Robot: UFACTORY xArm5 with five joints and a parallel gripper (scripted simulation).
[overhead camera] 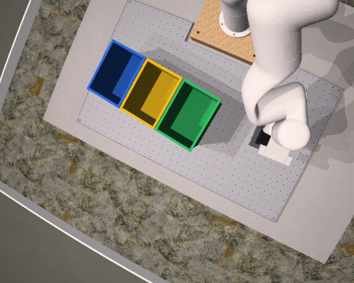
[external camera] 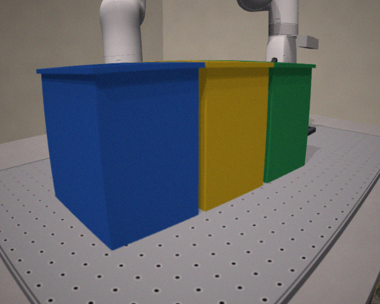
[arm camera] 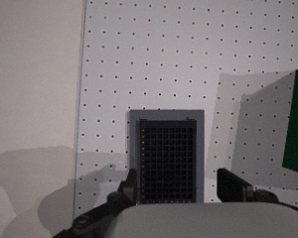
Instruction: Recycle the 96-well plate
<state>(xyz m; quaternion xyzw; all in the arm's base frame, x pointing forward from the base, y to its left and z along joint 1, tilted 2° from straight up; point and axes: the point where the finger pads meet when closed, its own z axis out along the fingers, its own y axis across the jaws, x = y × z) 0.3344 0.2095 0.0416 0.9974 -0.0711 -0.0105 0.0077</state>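
Now: hand 70 mm above the 96-well plate. The rest, counted from my hand: green bin (280 mm to the right, 20 mm ahead); then grey plate nest (90 mm below); then yellow bin (410 mm to the right, 20 mm behind).
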